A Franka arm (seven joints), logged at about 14 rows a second.
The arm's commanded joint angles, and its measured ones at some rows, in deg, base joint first. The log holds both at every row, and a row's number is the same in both.
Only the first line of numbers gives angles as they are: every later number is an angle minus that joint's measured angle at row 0.
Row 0, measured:
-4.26 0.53 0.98 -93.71 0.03 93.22 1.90
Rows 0 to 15, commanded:
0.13 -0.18 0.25 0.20 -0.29 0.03 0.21
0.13 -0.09 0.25 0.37 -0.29 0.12 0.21
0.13 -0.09 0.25 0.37 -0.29 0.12 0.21
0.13 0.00 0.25 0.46 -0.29 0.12 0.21
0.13 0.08 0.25 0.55 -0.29 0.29 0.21
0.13 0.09 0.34 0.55 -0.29 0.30 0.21
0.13 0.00 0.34 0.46 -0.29 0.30 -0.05
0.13 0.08 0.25 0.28 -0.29 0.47 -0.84
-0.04 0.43 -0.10 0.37 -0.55 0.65 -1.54
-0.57 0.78 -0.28 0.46 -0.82 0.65 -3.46
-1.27 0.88 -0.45 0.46 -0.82 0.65 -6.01
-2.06 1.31 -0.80 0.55 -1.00 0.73 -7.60
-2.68 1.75 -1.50 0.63 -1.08 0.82 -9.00
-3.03 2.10 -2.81 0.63 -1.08 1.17 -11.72
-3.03 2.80 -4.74 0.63 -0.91 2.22 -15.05
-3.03 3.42 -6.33 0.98 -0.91 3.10 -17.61
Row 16, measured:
-2.68 1.89 -3.82 0.01 -0.11 1.43 -11.97
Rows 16 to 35, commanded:
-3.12 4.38 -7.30 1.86 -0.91 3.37 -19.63
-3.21 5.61 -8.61 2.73 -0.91 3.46 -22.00
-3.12 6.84 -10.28 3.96 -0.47 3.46 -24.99
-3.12 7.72 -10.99 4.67 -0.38 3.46 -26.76
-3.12 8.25 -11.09 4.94 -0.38 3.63 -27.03
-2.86 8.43 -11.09 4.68 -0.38 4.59 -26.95
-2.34 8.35 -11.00 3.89 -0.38 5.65 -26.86
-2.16 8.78 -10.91 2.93 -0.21 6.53 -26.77
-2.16 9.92 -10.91 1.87 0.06 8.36 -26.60
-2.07 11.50 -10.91 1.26 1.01 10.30 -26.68
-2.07 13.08 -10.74 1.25 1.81 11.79 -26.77
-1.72 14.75 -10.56 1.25 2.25 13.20 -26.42
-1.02 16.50 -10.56 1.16 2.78 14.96 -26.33
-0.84 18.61 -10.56 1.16 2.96 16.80 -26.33
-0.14 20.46 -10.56 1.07 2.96 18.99 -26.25
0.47 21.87 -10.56 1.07 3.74 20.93 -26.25
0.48 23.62 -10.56 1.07 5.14 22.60 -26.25
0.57 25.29 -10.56 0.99 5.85 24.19 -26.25
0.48 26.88 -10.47 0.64 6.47 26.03 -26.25
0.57 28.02 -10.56 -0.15 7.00 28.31 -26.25
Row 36, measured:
0.50 25.82 -10.16 0.00 5.10 25.19 -25.63
